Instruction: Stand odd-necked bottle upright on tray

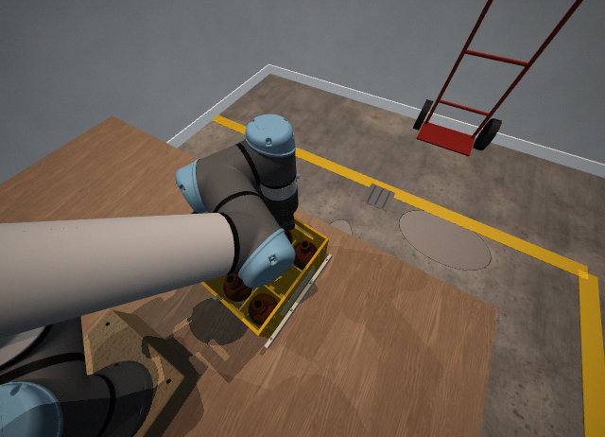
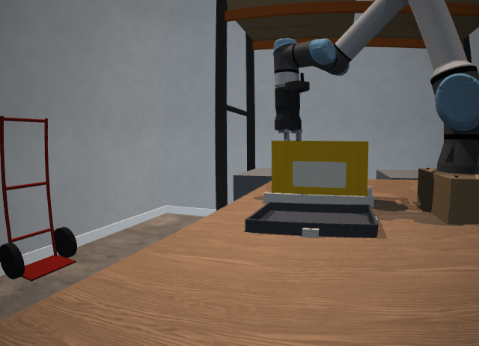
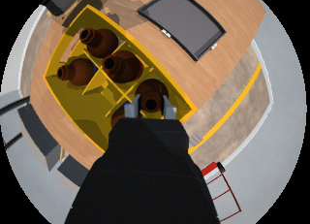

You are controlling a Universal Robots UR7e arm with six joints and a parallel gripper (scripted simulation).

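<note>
My hand is 18 cm past the glass bottle, 9 cm to the left of it and 7 cm above it. Also, from my hand: dark tray 25 cm to the left, 15 cm below, 11 cm behind; then yellow crate 9 cm behind, 8 cm below, 4 cm to the right.
</note>
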